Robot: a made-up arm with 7 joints.
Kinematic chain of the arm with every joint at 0, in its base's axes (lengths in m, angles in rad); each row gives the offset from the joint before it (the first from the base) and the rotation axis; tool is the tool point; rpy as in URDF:
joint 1: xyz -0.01 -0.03 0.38 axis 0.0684 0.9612 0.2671
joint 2: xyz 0 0.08 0.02 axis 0.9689 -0.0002 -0.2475
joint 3: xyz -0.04 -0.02 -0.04 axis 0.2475 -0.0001 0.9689
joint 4: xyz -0.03 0.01 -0.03 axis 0.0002 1 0
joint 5: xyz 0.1 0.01 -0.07 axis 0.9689 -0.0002 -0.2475
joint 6: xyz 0.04 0.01 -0.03 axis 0.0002 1 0
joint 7: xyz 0.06 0 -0.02 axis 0.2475 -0.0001 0.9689
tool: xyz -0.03 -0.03 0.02 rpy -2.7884 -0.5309 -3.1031
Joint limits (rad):
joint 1: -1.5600..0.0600
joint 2: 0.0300..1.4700
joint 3: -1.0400..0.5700
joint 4: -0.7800..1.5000
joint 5: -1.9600..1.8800
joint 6: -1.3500..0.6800
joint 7: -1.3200..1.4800
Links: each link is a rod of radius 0.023 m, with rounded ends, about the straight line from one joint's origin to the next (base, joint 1, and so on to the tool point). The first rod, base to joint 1, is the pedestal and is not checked.
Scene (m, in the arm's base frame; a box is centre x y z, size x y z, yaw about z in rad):
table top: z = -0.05
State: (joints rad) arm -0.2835 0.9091 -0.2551 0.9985 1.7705 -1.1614 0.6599
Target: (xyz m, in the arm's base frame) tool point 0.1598 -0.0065 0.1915
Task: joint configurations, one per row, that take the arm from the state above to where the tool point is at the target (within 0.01 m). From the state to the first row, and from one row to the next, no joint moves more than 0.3 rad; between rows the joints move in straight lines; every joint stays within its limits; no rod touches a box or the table.
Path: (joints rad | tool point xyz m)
1: -0.4595 0.6584 -0.3039 0.8619 1.7362 -1.1091 0.7175 | 0.0533 0.1813 0.1602
2: -0.6356 0.4078 -0.3527 0.7253 1.7020 -1.0569 0.7751 | 0.1182 0.0909 0.1563
3: -0.8116 0.1571 -0.4015 0.5887 1.6677 -1.0046 0.8328 | 0.1598 -0.0065 0.1915

